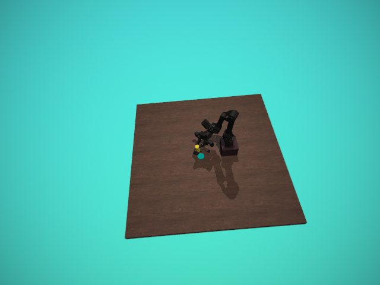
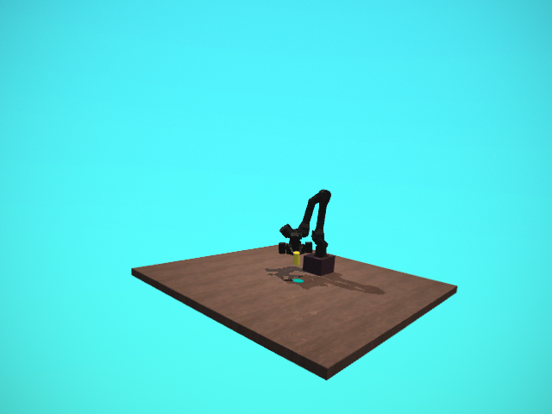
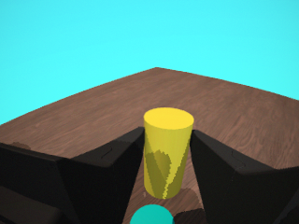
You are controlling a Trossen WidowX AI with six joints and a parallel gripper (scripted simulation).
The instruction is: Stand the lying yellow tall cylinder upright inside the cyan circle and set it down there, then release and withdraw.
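Right now the cyan circle is 15 cm below my gripper tip and 3 cm behind it. Also, from my gripper tip: yellow tall cylinder (2 cm below).
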